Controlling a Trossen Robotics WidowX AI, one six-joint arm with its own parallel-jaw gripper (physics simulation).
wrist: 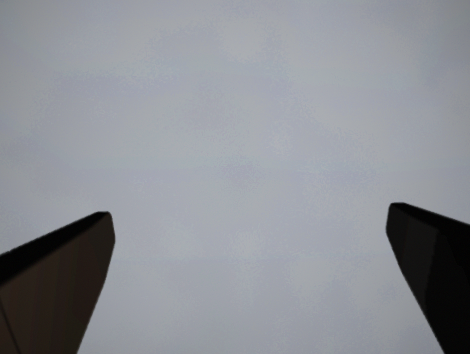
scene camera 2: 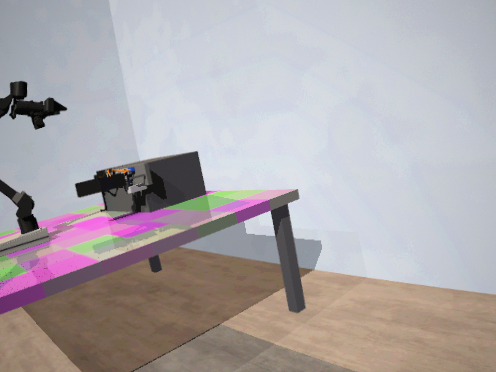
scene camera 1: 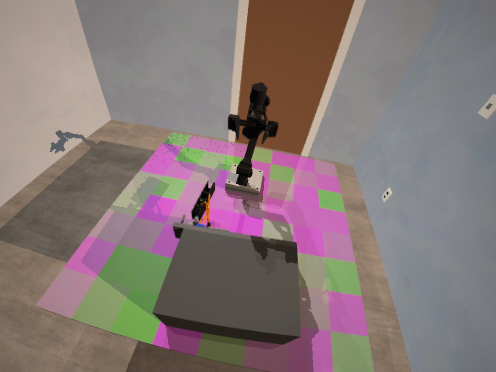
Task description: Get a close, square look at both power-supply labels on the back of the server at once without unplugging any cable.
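Where they show: gripper, fingertip midpoint: [wrist: 251, 222] [scene camera 2: 63, 111] [scene camera 1: 250, 141]; arm's base, link origin: [scene camera 2: 29, 231] [scene camera 1: 242, 181].
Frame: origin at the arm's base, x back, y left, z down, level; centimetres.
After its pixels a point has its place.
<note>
The server [scene camera 1: 235, 285] @[z -15.9, x -64.7, y 9.3 cm] [scene camera 2: 179, 180] @[z -4.9, x -65.0, y -13.5 cm] is a large dark grey box on the table. Its cabled back faces the arm's base. A black arm-like part [scene camera 1: 202, 202] @[z -14.6, x -33.4, y -12.4 cm] [scene camera 2: 87, 188] @[z -11.6, x -22.8, y -14.8 cm] sticks out from one side of that back, with orange cables [scene camera 1: 208, 206] @[z -16.5, x -36.3, y -8.7 cm] and a blue connector [scene camera 1: 200, 226] @[z -15.1, x -45.6, y -9.0 cm] [scene camera 2: 132, 170] @[z -14.0, x -45.1, y -10.6 cm] beside it. The power-supply labels cannot be made out in the scene views, and the server does not show in the wrist view. My gripper [scene camera 1: 251, 141] @[z -44.7, x -25.7, y 3.5 cm] [scene camera 2: 66, 108] @[z -44.7, x -25.7, y 3.5 cm] [wrist: 251, 222] @[z -44.7, x -25.7, y 3.5 cm] is open and empty, high above the table and apart from the server, facing a pale wall.
The arm's base [scene camera 1: 255, 186] @[z 0.4, x -1.3, y 8.4 cm] [scene camera 2: 37, 236] @[z 1.6, x -0.7, y -9.1 cm] stands on the pink and green checkered table [scene camera 1: 331, 200] @[z 4.8, x 5.3, y 57.0 cm] [scene camera 2: 212, 200] @[z 4.8, x -67.6, y -32.0 cm], behind the server in scene camera 1. A brown door [scene camera 1: 295, 60] is behind the arm. Walls stand around the table.
</note>
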